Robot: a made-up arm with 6 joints.
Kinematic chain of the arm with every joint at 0, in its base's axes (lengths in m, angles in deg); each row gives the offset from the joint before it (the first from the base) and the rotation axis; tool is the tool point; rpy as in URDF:
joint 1: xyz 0 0 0.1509 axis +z
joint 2: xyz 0 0 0 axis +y
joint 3: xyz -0.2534 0 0.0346 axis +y
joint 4: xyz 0.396 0 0.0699 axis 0.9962 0 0.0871
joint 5: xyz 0 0 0 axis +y
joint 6: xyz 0.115 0 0.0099 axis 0.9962 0 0.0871
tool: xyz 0 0 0 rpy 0 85 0
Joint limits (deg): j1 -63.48..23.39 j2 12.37..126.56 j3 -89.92..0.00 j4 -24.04..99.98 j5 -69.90..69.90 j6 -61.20..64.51
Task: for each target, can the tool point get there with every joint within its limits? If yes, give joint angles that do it. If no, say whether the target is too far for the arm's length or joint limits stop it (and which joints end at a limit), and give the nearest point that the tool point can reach.
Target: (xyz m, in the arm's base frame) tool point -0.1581 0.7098 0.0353
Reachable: no: joint limits stop it (at a limit: joint 1, joint 3, joint 5) | nearest point 0.1045 0.1633 0.0149 | short by 0.607 m
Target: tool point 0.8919 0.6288 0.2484
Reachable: no: too far | nearest point 0.5819 0.2839 0.2099 | short by 0.465 m
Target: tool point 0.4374 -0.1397 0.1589
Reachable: yes | joints -8.98 88.96 -45.34 61.91 -43.32 29.01
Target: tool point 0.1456 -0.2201 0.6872
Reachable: yes | joints -56.27 49.44 -81.11 -3.60 8.79 1.58
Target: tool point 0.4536 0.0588 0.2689
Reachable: yes | joints 12.79 74.41 -47.36 61.50 -25.20 -5.73
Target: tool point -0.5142 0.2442 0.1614
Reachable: no: joint limits stop it (at a limit: joint 2, joint 3, joint 5) | nearest point -0.1031 0.0489 -0.0028 | short by 0.484 m
